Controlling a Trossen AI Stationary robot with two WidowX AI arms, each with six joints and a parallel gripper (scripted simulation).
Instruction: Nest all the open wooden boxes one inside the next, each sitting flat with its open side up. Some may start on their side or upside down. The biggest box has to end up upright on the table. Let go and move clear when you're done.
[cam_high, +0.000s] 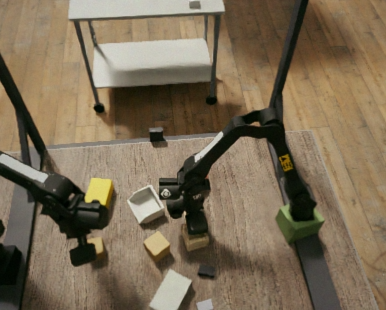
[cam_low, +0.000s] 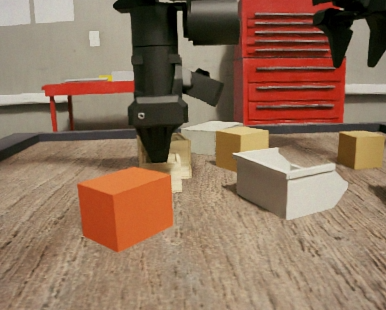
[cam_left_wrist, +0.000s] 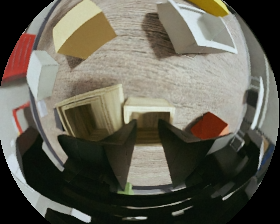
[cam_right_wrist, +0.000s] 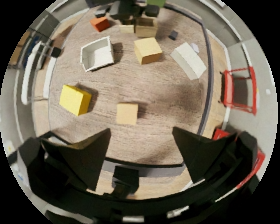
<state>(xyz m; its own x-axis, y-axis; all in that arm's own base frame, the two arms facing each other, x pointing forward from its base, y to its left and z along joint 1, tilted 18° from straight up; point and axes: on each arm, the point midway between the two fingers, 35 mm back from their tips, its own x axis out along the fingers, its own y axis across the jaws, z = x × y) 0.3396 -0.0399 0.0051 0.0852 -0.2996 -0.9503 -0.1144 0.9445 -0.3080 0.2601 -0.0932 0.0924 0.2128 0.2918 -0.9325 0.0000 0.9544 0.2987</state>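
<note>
Now: the orange cube 130 mm behind my left hand, 30 mm to the left of it and 30 mm below it. Also, from my left hand: small tan cube 320 mm to the right, 60 mm ahead, 30 mm below; white slab 240 mm ahead, 100 mm to the right, 40 mm below; white tray 150 mm to the right, 70 mm behind, 30 mm below.
</note>
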